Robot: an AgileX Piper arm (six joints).
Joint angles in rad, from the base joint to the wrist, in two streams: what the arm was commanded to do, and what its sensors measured. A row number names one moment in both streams.
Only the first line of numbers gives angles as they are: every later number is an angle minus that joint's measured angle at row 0.
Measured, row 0:
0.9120, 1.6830, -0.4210, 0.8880, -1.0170, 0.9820
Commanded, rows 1 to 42:
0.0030, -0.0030, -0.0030, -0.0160, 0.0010, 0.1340
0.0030, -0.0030, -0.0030, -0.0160, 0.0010, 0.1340
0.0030, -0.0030, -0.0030, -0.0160, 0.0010, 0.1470
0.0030, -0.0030, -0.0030, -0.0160, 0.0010, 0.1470
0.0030, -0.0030, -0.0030, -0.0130, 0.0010, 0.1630
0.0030, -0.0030, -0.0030, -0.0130, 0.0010, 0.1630
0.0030, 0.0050, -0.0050, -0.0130, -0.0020, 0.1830
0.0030, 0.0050, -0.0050, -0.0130, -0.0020, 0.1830
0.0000, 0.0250, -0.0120, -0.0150, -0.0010, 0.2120
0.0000, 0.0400, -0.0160, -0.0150, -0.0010, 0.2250
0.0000, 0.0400, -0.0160, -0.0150, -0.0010, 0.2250
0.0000, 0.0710, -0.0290, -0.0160, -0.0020, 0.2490
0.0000, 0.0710, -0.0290, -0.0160, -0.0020, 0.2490
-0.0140, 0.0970, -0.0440, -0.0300, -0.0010, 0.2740
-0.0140, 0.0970, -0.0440, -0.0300, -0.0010, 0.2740
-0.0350, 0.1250, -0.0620, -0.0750, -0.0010, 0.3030
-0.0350, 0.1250, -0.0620, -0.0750, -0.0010, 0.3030
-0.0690, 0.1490, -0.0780, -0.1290, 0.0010, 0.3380
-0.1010, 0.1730, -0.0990, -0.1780, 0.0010, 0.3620
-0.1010, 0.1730, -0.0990, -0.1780, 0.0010, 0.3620
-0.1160, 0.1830, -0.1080, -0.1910, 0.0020, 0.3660
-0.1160, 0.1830, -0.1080, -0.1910, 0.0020, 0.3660
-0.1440, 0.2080, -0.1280, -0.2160, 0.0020, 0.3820
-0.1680, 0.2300, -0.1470, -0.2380, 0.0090, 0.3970
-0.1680, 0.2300, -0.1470, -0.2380, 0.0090, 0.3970
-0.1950, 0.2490, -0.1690, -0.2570, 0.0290, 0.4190
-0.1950, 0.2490, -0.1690, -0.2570, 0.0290, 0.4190
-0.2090, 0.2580, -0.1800, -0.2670, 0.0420, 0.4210
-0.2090, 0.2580, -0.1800, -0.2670, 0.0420, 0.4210
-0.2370, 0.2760, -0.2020, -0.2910, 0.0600, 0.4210
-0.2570, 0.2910, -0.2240, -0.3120, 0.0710, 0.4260
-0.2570, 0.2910, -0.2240, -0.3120, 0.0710, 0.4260
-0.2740, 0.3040, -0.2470, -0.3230, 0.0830, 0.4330
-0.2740, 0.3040, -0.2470, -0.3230, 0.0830, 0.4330
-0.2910, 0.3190, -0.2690, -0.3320, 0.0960, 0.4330
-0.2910, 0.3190, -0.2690, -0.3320, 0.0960, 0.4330
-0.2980, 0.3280, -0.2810, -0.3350, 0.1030, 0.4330
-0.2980, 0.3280, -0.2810, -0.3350, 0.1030, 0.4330
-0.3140, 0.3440, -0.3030, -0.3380, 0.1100, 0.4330
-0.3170, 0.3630, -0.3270, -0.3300, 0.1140, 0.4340
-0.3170, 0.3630, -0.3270, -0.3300, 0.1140, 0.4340
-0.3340, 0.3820, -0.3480, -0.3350, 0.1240, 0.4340
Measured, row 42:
-0.3160, 0.3600, -0.3170, -0.3210, 0.1060, 0.4320
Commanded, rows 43 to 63:
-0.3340, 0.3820, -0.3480, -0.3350, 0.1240, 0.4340
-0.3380, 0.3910, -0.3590, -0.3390, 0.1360, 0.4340
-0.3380, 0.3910, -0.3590, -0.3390, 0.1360, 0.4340
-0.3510, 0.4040, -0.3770, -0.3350, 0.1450, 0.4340
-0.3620, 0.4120, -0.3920, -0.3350, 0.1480, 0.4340
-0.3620, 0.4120, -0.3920, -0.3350, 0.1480, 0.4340
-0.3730, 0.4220, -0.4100, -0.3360, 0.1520, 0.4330
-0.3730, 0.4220, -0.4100, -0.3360, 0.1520, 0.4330
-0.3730, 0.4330, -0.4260, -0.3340, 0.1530, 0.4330
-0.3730, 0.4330, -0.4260, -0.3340, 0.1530, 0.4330
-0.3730, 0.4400, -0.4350, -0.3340, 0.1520, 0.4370
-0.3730, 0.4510, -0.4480, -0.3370, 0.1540, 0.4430
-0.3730, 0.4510, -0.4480, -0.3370, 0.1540, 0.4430
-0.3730, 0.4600, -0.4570, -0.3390, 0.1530, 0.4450
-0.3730, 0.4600, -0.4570, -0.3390, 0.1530, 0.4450
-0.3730, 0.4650, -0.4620, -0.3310, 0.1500, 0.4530
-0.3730, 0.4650, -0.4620, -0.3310, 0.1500, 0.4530
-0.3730, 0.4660, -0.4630, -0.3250, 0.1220, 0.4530
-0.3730, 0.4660, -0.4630, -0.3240, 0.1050, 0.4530
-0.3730, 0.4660, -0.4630, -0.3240, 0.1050, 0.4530
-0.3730, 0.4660, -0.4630, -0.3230, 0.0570, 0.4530
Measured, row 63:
-0.3690, 0.4660, -0.4460, -0.3230, 0.1500, 0.4430
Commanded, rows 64 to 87:
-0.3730, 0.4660, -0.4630, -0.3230, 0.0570, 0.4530
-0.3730, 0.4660, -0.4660, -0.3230, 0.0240, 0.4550
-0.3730, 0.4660, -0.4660, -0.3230, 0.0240, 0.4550
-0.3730, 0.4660, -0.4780, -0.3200, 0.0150, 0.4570
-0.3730, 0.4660, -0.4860, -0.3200, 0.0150, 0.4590
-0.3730, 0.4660, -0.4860, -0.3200, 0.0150, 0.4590
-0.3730, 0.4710, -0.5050, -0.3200, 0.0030, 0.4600
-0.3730, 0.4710, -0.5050, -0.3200, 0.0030, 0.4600
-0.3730, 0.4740, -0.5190, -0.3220, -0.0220, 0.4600
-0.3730, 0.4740, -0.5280, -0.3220, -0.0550, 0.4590
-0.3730, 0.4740, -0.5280, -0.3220, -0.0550, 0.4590
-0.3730, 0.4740, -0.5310, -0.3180, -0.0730, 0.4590
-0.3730, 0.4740, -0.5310, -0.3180, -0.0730, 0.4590
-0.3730, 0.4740, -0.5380, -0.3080, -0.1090, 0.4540
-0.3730, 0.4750, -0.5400, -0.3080, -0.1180, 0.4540
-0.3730, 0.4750, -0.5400, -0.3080, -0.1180, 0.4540
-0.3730, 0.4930, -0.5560, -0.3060, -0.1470, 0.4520
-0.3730, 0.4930, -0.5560, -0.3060, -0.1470, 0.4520
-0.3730, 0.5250, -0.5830, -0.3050, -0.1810, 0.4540
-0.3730, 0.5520, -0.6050, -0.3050, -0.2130, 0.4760
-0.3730, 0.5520, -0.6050, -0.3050, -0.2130, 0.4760
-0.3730, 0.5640, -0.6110, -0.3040, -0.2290, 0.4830
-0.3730, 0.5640, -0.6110, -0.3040, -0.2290, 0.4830
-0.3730, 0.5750, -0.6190, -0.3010, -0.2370, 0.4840
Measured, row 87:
-0.3330, 0.5530, -0.5210, -0.2510, 0.0360, 0.4600
